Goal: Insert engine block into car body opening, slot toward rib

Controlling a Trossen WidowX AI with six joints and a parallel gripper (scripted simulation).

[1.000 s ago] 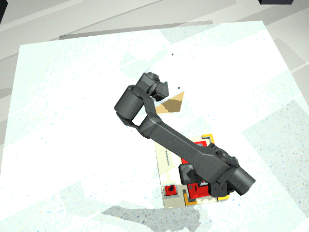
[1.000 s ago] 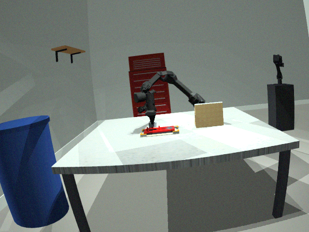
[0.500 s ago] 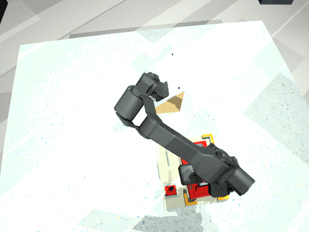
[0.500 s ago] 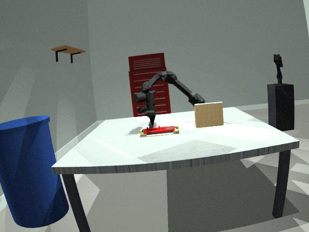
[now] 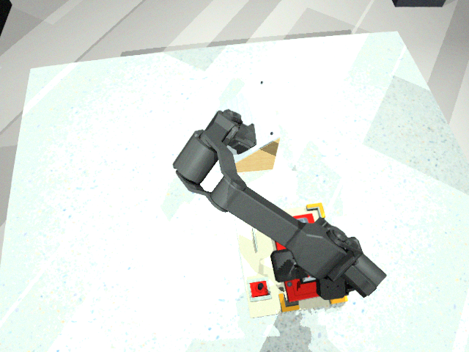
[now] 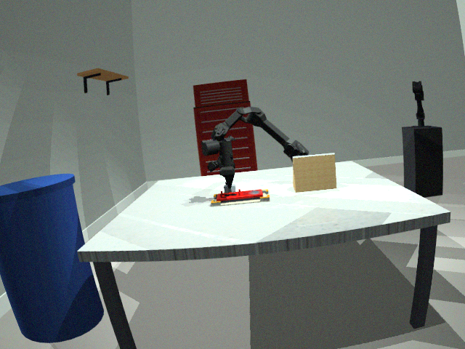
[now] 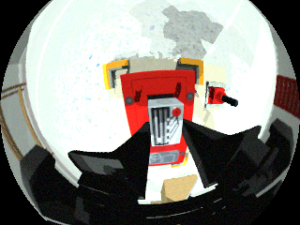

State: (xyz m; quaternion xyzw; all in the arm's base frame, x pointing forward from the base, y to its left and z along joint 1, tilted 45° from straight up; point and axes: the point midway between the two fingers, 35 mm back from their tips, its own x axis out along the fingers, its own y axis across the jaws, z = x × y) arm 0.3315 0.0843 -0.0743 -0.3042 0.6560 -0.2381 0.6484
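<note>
The grey engine block is 1 cm below my gripper tip.
</note>
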